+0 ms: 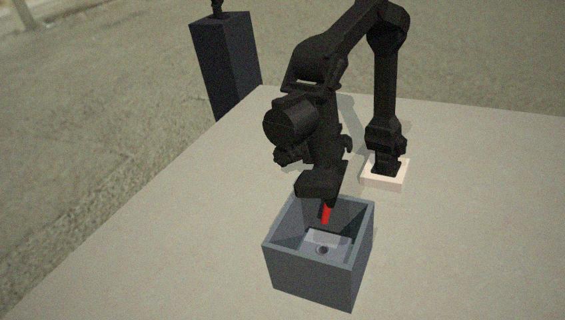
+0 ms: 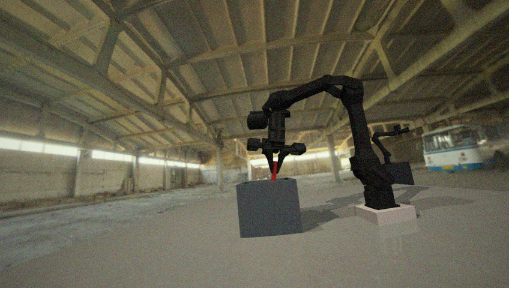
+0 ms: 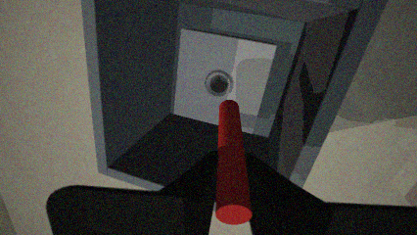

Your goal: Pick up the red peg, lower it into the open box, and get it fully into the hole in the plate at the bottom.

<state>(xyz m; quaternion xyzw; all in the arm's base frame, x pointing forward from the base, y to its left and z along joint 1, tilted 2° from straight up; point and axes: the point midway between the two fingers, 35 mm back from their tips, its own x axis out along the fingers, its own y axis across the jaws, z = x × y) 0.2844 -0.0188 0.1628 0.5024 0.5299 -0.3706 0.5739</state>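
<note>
Right now the pale plate is 30 mm ahead of my gripper tip, 10 mm to the right of it and 110 mm below it. The rest, counted from my gripper tip: red peg (10 mm to the right).
</note>
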